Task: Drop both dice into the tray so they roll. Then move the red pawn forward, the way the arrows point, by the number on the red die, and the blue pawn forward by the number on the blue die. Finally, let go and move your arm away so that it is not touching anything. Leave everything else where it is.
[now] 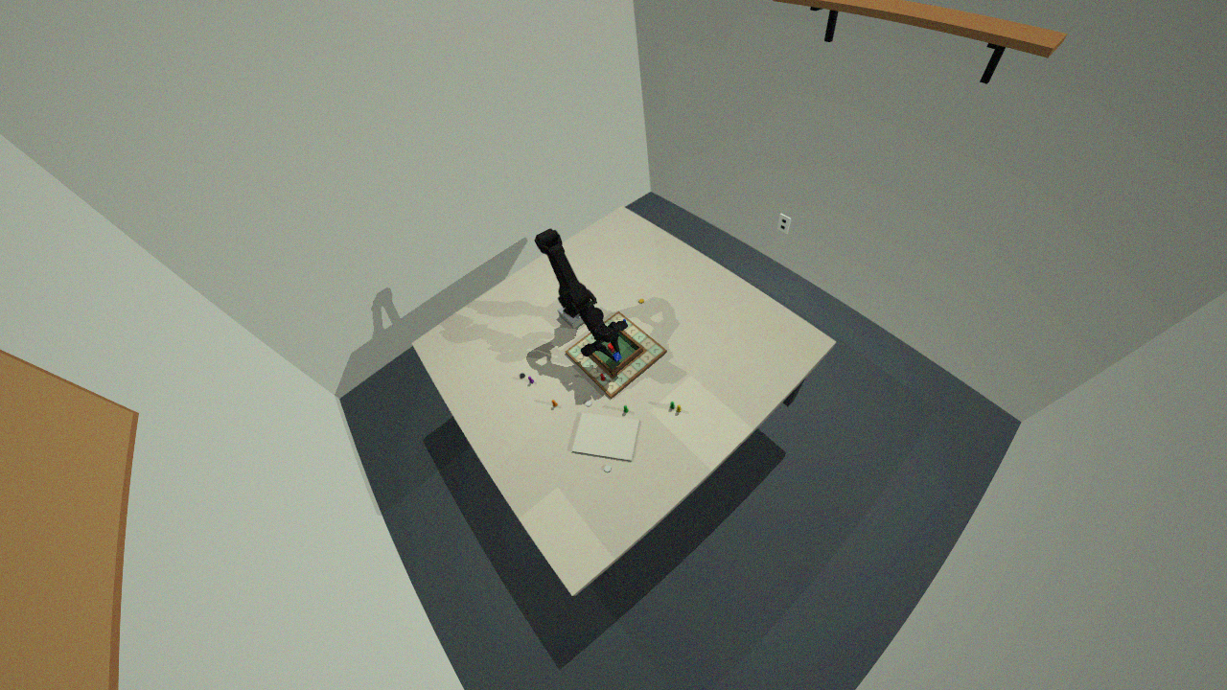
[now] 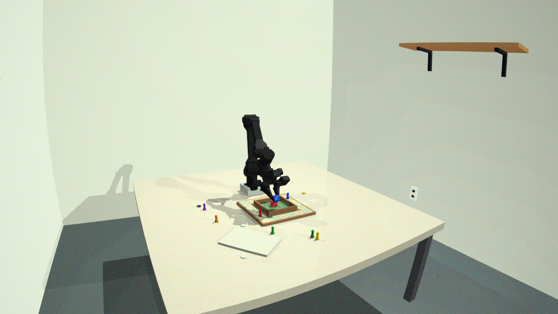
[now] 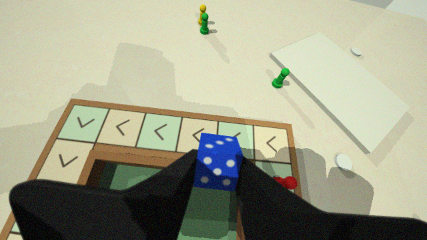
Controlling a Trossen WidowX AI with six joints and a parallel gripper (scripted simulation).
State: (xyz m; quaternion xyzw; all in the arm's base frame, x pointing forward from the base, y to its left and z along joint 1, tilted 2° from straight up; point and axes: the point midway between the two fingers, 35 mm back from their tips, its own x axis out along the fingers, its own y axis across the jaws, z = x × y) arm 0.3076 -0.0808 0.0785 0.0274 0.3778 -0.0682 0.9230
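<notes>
Now: gripper tip 70 mm to the left of the red pawn, 60 mm above it and 20 mm past it. Round my gripper tip: white card (230 mm to the right, 140 mm ahead, 80 mm below); then green tray (80 mm below, 70 mm behind, 50 mm to the left); then blue pawn (170 mm to the left, 120 mm behind, 60 mm below).
</notes>
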